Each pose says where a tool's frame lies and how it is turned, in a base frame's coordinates. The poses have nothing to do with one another.
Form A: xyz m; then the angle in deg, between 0 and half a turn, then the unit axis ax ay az.
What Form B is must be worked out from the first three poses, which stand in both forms.
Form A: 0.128 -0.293 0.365 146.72 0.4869 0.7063 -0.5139
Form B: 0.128 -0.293 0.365 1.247 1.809 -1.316
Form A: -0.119 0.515 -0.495 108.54 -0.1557 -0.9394 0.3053
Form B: -0.119 0.515 -0.495 -0.295 -1.780 0.578
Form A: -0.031 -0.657 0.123 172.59 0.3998 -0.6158 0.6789
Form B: -0.031 -0.657 0.123 1.204 -1.855 2.045
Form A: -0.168 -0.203 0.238 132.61 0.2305 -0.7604 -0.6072
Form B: -0.168 -0.203 0.238 0.533 -1.760 -1.405
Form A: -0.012 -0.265 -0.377 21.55 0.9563 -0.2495 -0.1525
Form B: -0.012 -0.265 -0.377 0.360 -0.094 -0.057
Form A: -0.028 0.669 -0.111 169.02 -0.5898 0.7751 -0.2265
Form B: -0.028 0.669 -0.111 -1.740 2.287 -0.668
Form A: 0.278 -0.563 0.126 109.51 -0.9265 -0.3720 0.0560
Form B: 0.278 -0.563 0.126 -1.771 -0.711 0.107
